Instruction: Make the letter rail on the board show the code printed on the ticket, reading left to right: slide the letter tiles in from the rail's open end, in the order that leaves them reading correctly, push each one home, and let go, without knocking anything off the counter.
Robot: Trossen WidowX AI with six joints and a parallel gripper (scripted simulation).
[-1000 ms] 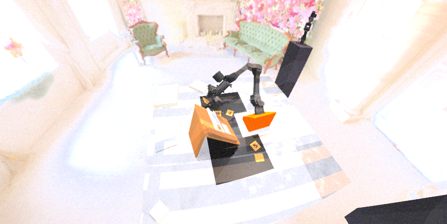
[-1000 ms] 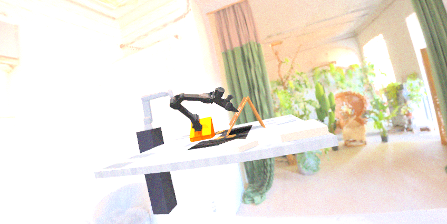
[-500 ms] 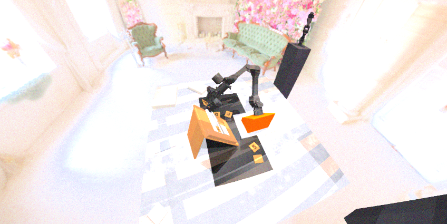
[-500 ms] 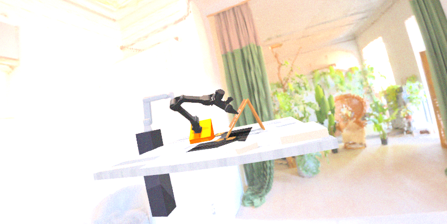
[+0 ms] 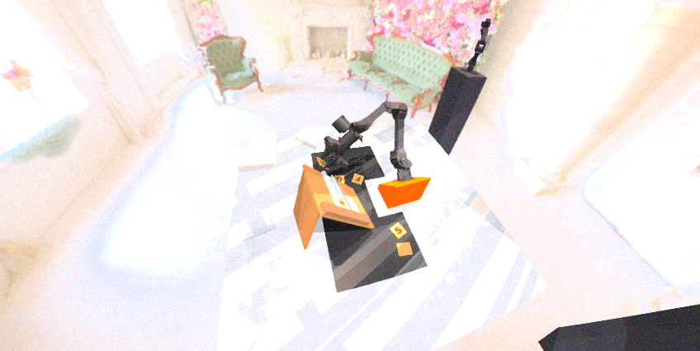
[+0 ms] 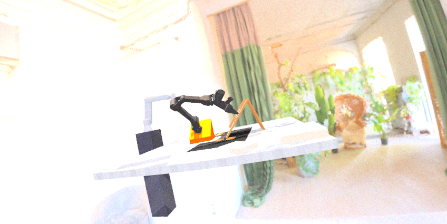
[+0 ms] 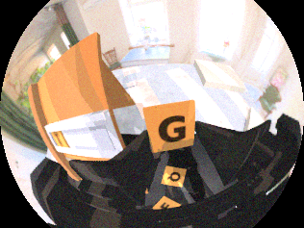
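My gripper tip is now 10 cm past the ticket, 19 cm to the right of it and 8 cm above it. Also, from my gripper tip: black mat (19 cm behind, 12 cm to the left, 17 cm below); then tile marked 5 (29 cm behind, 32 cm to the left, 17 cm below); then tile marked g (right at my gripper tip).
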